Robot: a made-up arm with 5 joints. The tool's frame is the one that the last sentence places.
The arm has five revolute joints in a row. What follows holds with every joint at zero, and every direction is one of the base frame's.
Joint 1 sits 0.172 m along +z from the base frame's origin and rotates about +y.
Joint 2 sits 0.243 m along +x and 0.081 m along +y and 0.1 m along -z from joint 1 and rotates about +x.
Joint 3 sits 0.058 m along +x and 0.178 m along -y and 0.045 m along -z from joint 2 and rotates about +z.
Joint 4 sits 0.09 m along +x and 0.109 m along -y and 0.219 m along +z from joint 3 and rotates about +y.
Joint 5 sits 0.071 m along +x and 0.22 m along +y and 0.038 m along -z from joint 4 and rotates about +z.
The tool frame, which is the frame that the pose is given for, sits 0.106 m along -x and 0.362 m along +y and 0.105 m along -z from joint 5; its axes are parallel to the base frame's.
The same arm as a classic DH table. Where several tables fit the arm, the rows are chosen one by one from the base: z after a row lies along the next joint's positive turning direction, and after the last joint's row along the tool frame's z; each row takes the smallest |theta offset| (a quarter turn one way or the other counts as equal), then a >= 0, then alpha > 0; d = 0 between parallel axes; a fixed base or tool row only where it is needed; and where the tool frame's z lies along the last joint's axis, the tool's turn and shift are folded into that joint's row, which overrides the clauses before.
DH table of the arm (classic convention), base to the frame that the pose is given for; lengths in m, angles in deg. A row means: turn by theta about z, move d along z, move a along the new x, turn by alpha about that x. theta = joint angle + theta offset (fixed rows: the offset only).
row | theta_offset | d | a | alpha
base (fixed) | 0 | 0.172 | 0 | -90
joint 1 | 90 | 0.081 | 0.1 | 90
joint 2 | -90 | 0.301 | 0.178 | 90
joint 3 | 90 | 0.174 | 0.09 | -90
joint 4 | 0 | 0.111 | 0.071 | 90
joint 5 | -73.68 | 0 | -0.3772 | 0
tool (fixed) | 73.68 | -0.143 | 0 | 0

